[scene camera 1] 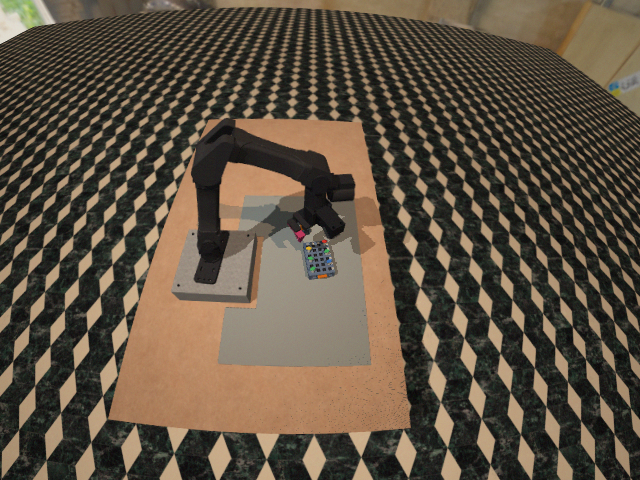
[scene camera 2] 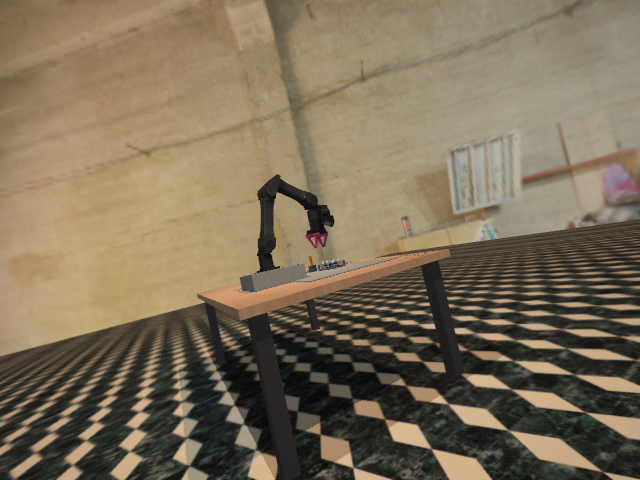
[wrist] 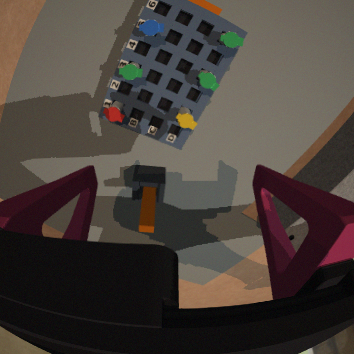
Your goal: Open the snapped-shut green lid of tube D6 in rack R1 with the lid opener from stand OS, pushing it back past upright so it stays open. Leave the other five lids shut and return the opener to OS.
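Frame: origin at the arm's base, x ahead, y left, z up, level; centimetres.
Seen in the pictures: gripper, fingertip midpoint: (scene camera 1: 311, 233) (scene camera 2: 319, 247) (wrist: 174, 173); arm's base, origin of the base link: (scene camera 1: 212, 256) (scene camera 2: 267, 270).
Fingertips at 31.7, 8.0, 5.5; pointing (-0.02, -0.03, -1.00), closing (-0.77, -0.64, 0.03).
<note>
Pixels of each thing's top centre, then the offset from my fingertips to it, as dx, dy, dz. "spot": a spot on its surface instead.
- Blue-grey rack R1, middle of its top: (wrist: 170, 70) (scene camera 1: 319, 255) (scene camera 2: 330, 259) +3.0, -3.5, -7.1
- D6, middle of its top: (wrist: 231, 39) (scene camera 1: 312, 268) +1.2, -8.5, -7.1
- opener's orange handle, surface spot: (wrist: 148, 207) (scene camera 2: 311, 260) spot: -3.4, +7.8, -5.8
Blue-grey rack R1 (scene camera 1: 317, 262) (scene camera 2: 330, 265) (wrist: 169, 71) holds tubes with coloured lids. The green lid of D6 (scene camera 1: 312, 268) (wrist: 232, 40) sits at the row 6 end of column D and looks shut. The opener's orange handle (scene camera 2: 310, 259) (wrist: 148, 207) stands upright in dark stand OS (scene camera 2: 312, 268) (wrist: 150, 174), beside the rack's row 1 end. My gripper (scene camera 2: 318, 246) (wrist: 174, 173) is open and empty, well above the opener. In the wrist view the opener lies between the pink fingers, nearer the left one. In scene camera 1 the arm hides the opener.
The other lids are yellow D2 (scene camera 1: 308, 248) (wrist: 186, 120), green D4 (scene camera 1: 310, 258) (wrist: 208, 80), green A3 (scene camera 1: 326, 251) (wrist: 130, 71), blue A5 (scene camera 1: 328, 260) (wrist: 151, 27) and red A1 (scene camera 1: 324, 241) (wrist: 114, 114). The grey base block (scene camera 1: 180, 268) (scene camera 2: 273, 277) carries the arm.
</note>
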